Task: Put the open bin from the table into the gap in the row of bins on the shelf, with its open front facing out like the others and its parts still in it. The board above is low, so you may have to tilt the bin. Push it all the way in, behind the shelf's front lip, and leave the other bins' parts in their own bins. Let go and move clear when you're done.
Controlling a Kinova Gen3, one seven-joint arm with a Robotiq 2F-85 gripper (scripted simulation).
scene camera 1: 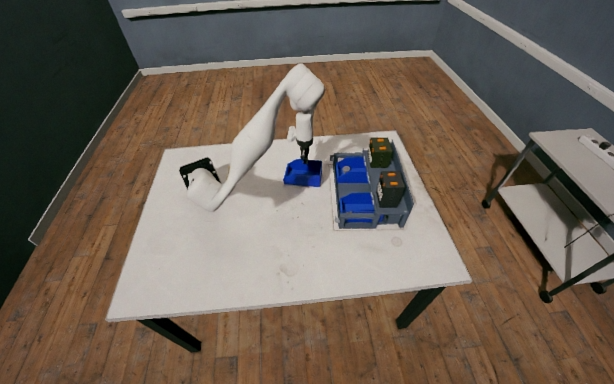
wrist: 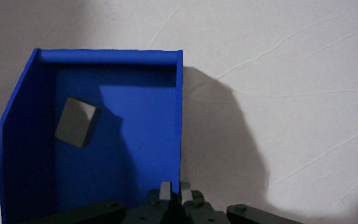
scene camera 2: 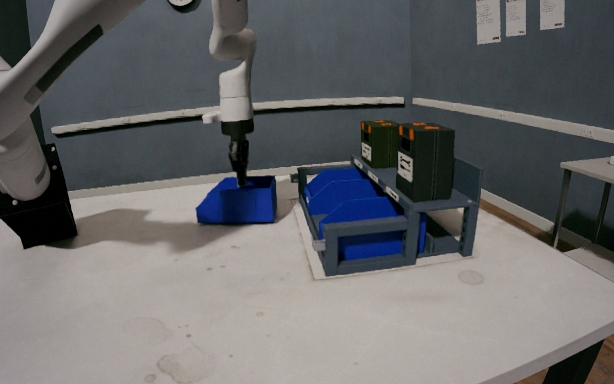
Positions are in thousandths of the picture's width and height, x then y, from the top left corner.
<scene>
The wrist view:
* my gripper: 487,882
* grey block: 222,525
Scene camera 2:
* my gripper: 395,486
</scene>
